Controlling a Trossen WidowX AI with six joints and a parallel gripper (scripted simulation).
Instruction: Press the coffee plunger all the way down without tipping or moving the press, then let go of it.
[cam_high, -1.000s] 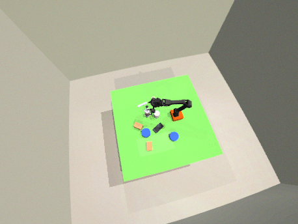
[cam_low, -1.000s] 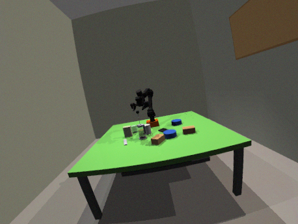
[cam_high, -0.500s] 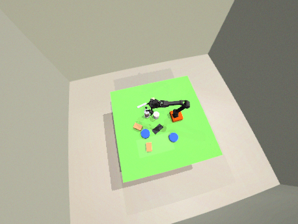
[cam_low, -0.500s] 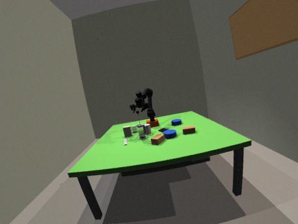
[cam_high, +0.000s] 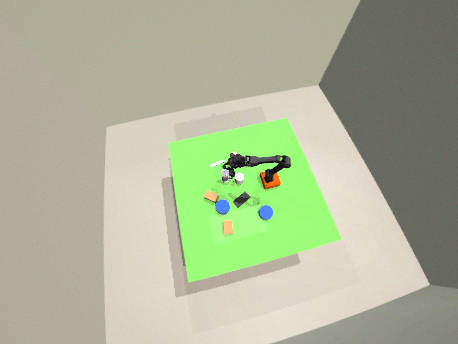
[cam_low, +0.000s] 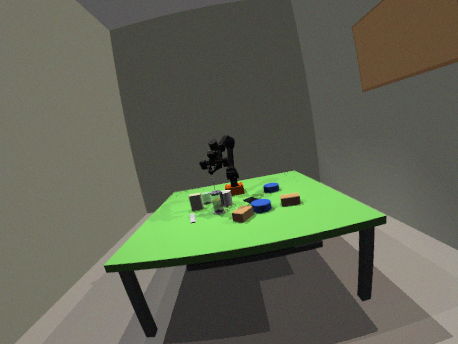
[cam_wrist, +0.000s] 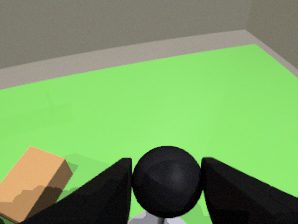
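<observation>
Right now the coffee press is 20 mm behind my gripper tip, 10 mm to the left of it and 130 mm below it. Round my gripper tip: white bar (20 mm ahead, 170 mm to the right, 260 mm below); then dark flat plate (80 mm behind, 240 mm to the left, 260 mm below).
</observation>
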